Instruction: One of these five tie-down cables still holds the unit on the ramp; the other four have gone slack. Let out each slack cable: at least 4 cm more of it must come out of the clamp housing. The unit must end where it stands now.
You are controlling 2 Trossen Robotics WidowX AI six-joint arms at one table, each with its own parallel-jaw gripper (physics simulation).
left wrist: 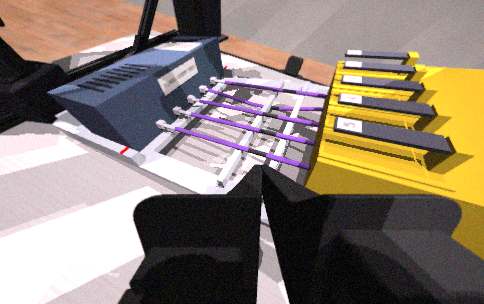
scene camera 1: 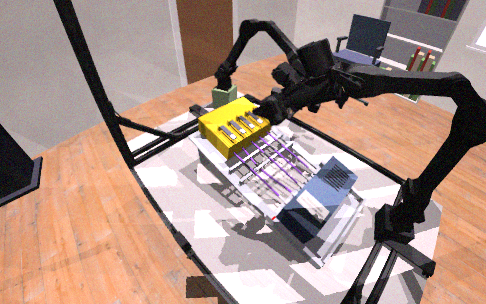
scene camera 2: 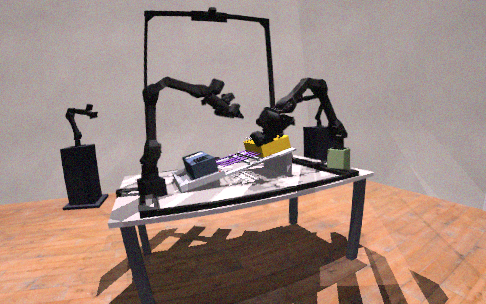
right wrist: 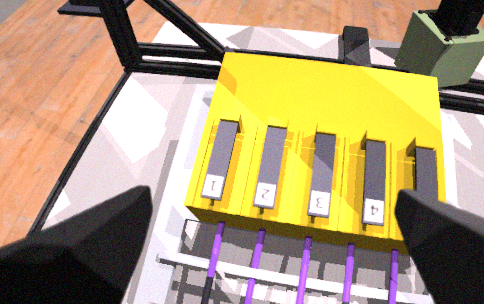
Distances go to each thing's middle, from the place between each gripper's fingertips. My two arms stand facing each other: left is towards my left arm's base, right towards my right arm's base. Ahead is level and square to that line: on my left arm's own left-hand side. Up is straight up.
Right now the lever 5 (left wrist: 432,142) is 10 cm ahead of my right hand, 10 cm to the left of it and 11 cm below it.
Now: left hand 7 cm past the lever 5, 6 cm to the right of it and 2 cm below it.
